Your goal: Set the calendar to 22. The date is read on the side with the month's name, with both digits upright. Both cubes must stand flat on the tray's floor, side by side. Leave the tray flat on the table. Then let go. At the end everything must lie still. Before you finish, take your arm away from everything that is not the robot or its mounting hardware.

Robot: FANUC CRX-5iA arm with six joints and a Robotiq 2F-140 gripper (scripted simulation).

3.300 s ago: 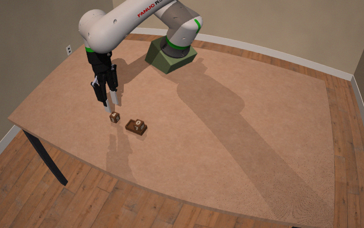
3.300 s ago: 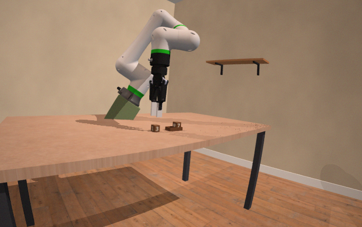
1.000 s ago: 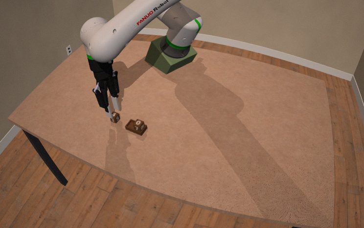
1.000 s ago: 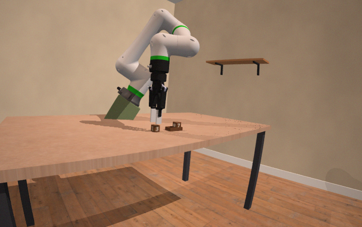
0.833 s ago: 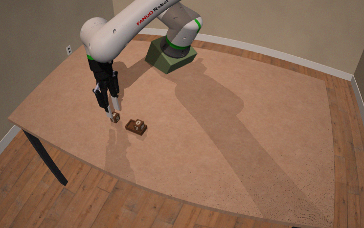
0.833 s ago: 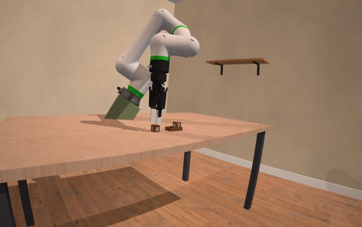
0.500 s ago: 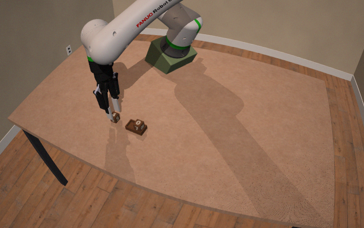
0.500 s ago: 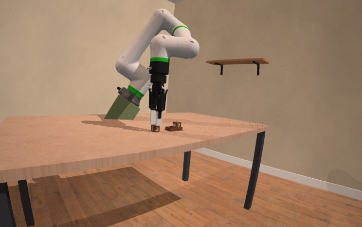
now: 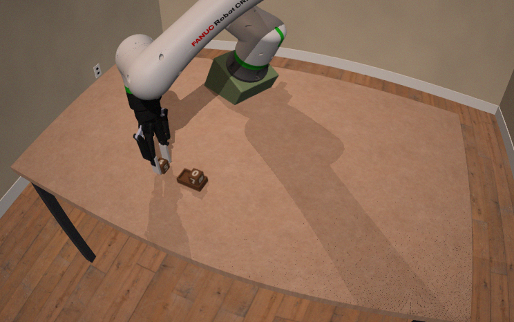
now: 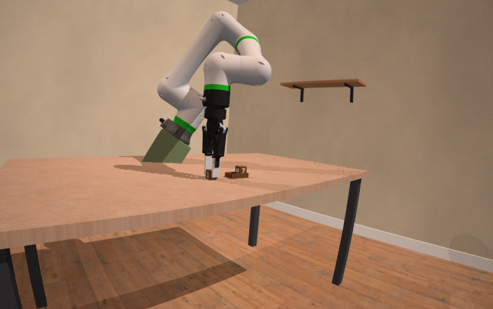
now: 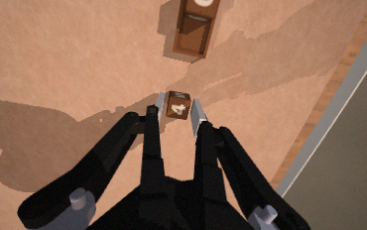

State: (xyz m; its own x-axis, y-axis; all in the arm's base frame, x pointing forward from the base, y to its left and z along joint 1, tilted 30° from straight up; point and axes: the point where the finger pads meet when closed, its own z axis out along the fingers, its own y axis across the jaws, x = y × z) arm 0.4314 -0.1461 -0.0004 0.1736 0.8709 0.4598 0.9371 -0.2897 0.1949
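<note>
My hand is 2 cm short of the digit cube, 13 cm to the right of it and 2 cm above it. Round my hand: tray (2 cm ahead, 11 cm to the left, 3 cm below).
</note>
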